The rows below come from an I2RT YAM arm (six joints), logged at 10 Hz.
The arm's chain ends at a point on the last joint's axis. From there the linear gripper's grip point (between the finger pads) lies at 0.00 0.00 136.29 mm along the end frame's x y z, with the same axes.
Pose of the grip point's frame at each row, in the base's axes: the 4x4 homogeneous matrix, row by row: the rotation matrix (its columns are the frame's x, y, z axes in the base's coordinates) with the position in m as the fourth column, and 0 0 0 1 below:
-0.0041 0.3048 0.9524 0.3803; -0.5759 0.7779 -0.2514 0.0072; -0.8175 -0.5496 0.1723 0.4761; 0 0 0 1
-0.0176 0.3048 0.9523 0.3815; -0.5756 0.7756 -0.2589 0.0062; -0.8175 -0.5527 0.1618 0.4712; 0 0 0 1
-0.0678 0.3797 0.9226 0.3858; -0.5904 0.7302 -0.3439 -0.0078; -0.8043 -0.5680 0.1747 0.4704; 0 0 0 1
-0.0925 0.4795 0.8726 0.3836; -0.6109 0.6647 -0.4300 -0.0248; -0.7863 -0.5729 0.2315 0.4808; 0 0 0 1
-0.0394 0.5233 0.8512 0.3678; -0.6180 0.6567 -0.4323 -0.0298; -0.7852 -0.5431 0.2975 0.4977; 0 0 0 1
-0.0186 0.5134 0.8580 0.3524; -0.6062 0.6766 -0.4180 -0.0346; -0.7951 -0.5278 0.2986 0.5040; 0 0 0 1
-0.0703 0.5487 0.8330 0.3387; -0.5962 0.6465 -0.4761 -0.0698; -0.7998 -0.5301 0.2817 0.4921; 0 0 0 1
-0.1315 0.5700 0.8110 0.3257; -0.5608 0.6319 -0.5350 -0.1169; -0.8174 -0.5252 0.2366 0.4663; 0 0 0 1
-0.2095 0.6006 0.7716 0.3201; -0.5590 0.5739 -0.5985 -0.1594; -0.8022 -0.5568 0.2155 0.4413; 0 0 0 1
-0.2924 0.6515 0.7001 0.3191; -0.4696 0.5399 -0.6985 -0.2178; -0.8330 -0.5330 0.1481 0.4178; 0 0 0 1
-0.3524 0.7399 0.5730 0.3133; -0.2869 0.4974 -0.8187 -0.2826; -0.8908 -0.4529 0.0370 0.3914; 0 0 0 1
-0.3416 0.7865 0.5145 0.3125; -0.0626 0.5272 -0.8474 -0.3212; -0.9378 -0.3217 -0.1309 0.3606; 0 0 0 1
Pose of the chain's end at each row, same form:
-0.0041 0.3048 0.9524 0.2505; -0.5759 0.7779 -0.2514 0.0415; -0.8175 -0.5496 0.1723 0.4526; 0 0 0 1
-0.0176 0.3048 0.9523 0.2517; -0.5756 0.7756 -0.2589 0.0415; -0.8175 -0.5527 0.1618 0.4491; 0 0 0 1
-0.0678 0.3797 0.9226 0.2601; -0.5904 0.7302 -0.3439 0.0391; -0.8043 -0.5680 0.1747 0.4466; 0 0 0 1
-0.0925 0.4795 0.8726 0.2647; -0.6109 0.6647 -0.4300 0.0338; -0.7863 -0.5729 0.2315 0.4492; 0 0 0 1
-0.0394 0.5233 0.8512 0.2518; -0.6180 0.6567 -0.4323 0.0291; -0.7852 -0.5431 0.2975 0.4572; 0 0 0 1
-0.0186 0.5134 0.8580 0.2355; -0.6062 0.6766 -0.4180 0.0224; -0.7951 -0.5278 0.2986 0.4633; 0 0 0 1
-0.0703 0.5487 0.8330 0.2252; -0.5962 0.6465 -0.4761 -0.0049; -0.7998 -0.5301 0.2817 0.4537; 0 0 0 1
-0.1315 0.5700 0.8110 0.2152; -0.5608 0.6319 -0.5350 -0.0440; -0.8174 -0.5252 0.2366 0.4341; 0 0 0 1
-0.2095 0.6006 0.7716 0.2149; -0.5590 0.5739 -0.5985 -0.0778; -0.8022 -0.5568 0.2155 0.4119; 0 0 0 1
-0.2924 0.6515 0.7001 0.2237; -0.4696 0.5399 -0.6985 -0.1226; -0.8330 -0.5330 0.1481 0.3976; 0 0 0 1
-0.3524 0.7399 0.5730 0.2352; -0.2869 0.4974 -0.8187 -0.1710; -0.8908 -0.4529 0.0370 0.3864; 0 0 0 1
-0.3416 0.7865 0.5145 0.2424; -0.0626 0.5272 -0.8474 -0.2057; -0.9378 -0.3217 -0.1309 0.3784; 0 0 0 1

